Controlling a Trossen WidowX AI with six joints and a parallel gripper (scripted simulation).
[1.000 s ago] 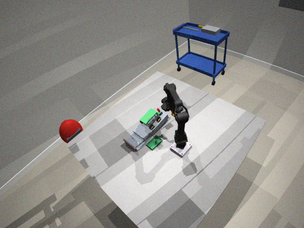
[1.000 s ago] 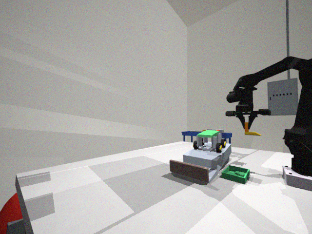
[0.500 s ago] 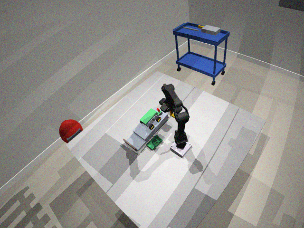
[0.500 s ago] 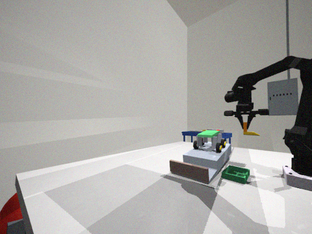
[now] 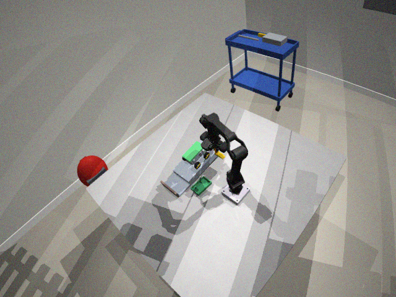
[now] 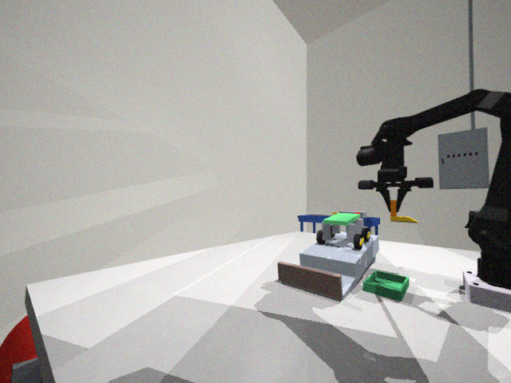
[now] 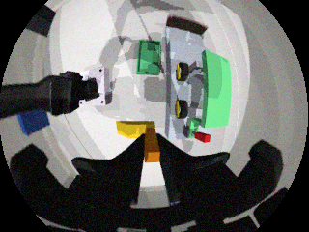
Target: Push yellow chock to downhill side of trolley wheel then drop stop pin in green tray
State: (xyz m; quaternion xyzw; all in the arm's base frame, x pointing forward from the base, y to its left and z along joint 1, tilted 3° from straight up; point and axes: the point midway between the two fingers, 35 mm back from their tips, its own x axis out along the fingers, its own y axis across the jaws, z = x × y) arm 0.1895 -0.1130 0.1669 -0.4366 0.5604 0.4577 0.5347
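The red-headed stop pin lies 100 mm ahead of my gripper tip, 50 mm to the right of it and 40 mm below it. From my gripper tip the other things lie so: trolley (140 mm ahead, 60 mm below, 40 mm to the left); grey ramp (140 mm ahead, 130 mm below, 40 mm to the left); yellow chock (20 mm behind, 10 mm below).
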